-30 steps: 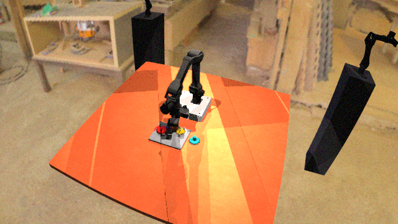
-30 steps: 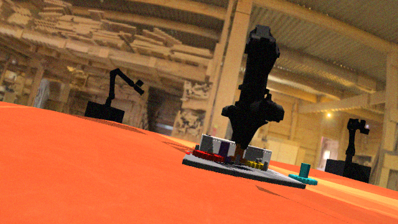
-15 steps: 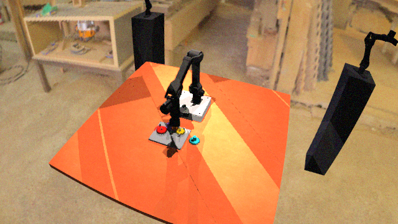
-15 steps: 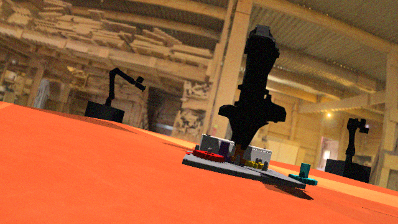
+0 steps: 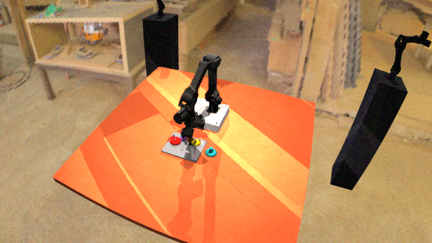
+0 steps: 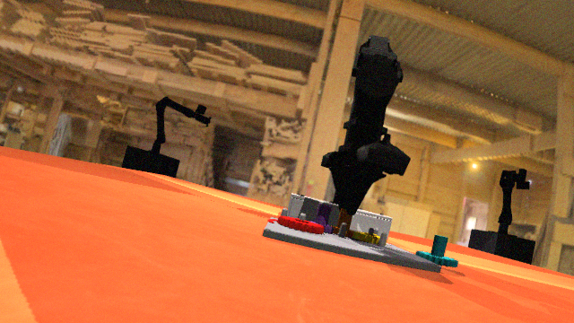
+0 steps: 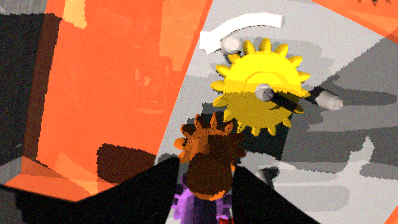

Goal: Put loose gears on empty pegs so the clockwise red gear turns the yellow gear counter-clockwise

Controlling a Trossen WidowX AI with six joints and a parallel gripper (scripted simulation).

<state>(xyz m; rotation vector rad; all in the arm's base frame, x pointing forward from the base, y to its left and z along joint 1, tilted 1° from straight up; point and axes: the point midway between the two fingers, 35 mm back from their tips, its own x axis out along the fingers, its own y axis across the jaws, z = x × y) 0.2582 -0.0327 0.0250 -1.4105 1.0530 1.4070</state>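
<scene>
Right now the orange gear is 2 cm below my gripper tip. The rest, counted from my gripper tip: yellow gear 1 cm ahead, 4 cm to the left, 2 cm below; then purple gear 1 cm ahead, 4 cm to the right, 2 cm below; then grey board 6 cm ahead, 1 cm to the right, 3 cm below.
</scene>
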